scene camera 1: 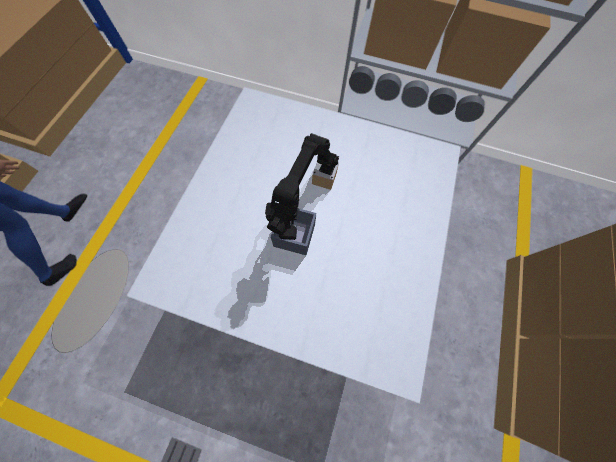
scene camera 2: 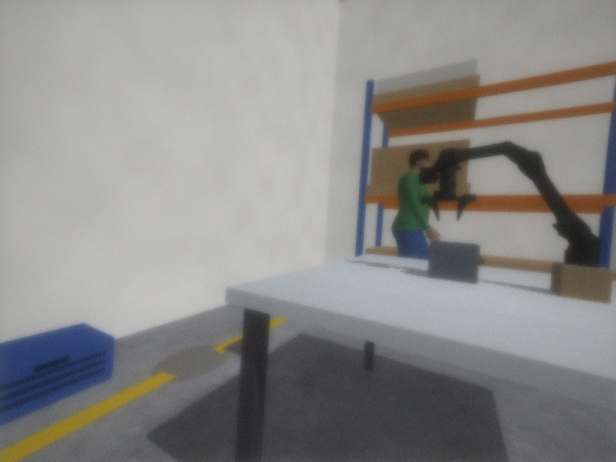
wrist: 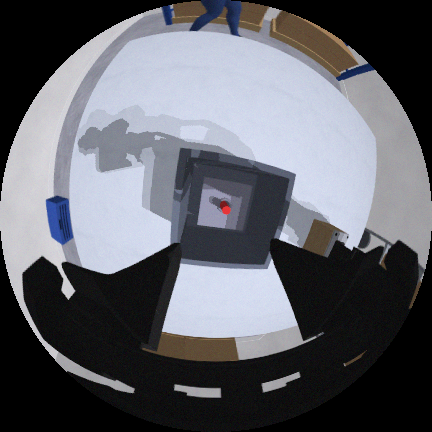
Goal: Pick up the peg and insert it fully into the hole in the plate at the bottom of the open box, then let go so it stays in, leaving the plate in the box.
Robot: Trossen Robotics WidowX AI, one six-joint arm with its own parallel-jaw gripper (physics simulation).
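Observation:
The open dark grey box stands on the white table. In the wrist view the light grey plate lies on the box's floor. The red peg stands about upright at the plate's middle, its lower end at the hole; how deep it sits cannot be told. The peg does not show in either scene view. My gripper is open and empty, pointing down, well above the box's rim. In scene camera 1 the arm covers part of the box.
The white table carries the arm's brown base block behind the box. A person stands beyond the table's edge, beside racks with cartons.

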